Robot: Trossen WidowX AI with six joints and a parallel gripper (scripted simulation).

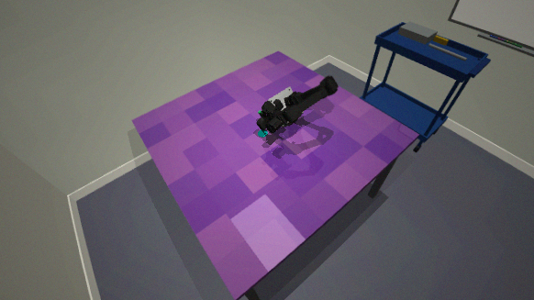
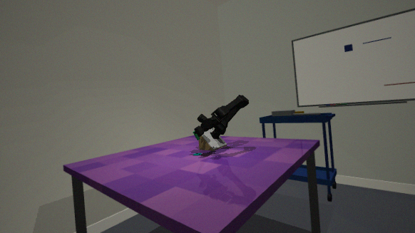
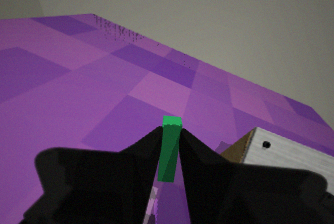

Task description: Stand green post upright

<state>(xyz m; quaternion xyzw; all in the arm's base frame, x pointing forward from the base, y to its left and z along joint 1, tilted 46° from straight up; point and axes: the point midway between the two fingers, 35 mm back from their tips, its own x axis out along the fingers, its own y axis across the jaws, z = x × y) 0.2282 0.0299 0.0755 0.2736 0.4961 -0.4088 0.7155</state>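
The cyan circle lies 1 cm ahead of my gripper tip, 2 cm to the left of it and 15 cm below it. Round my gripper tip: green post: 1 cm behind, 2 cm below.
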